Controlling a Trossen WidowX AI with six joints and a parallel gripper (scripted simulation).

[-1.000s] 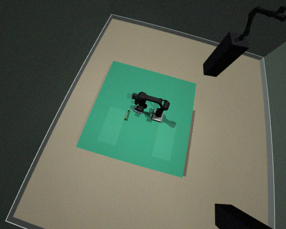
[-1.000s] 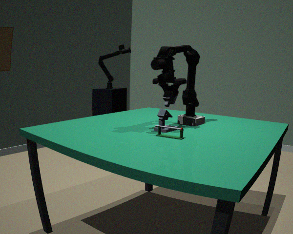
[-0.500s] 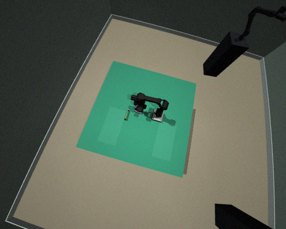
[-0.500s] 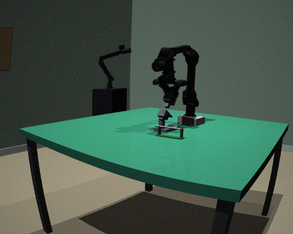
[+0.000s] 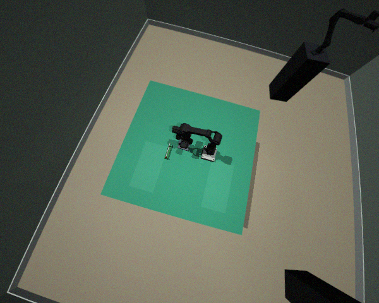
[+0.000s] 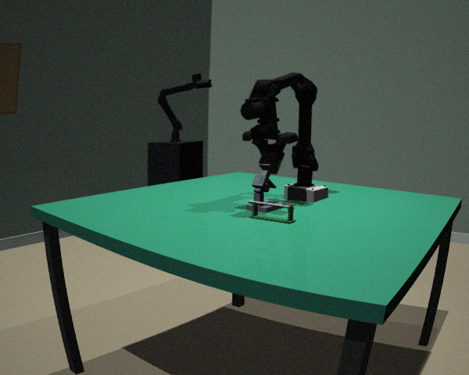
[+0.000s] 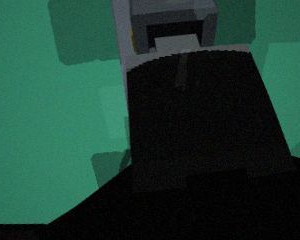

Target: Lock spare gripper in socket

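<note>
The green cradle lies 170 mm ahead of my gripper tip, 130 mm below it and 80 mm to the left of it. From my gripper tip the other things lie so: mount (100 mm below, 40 mm ahead, 10 mm to the right); spare gripper (10 mm ahead).
</note>
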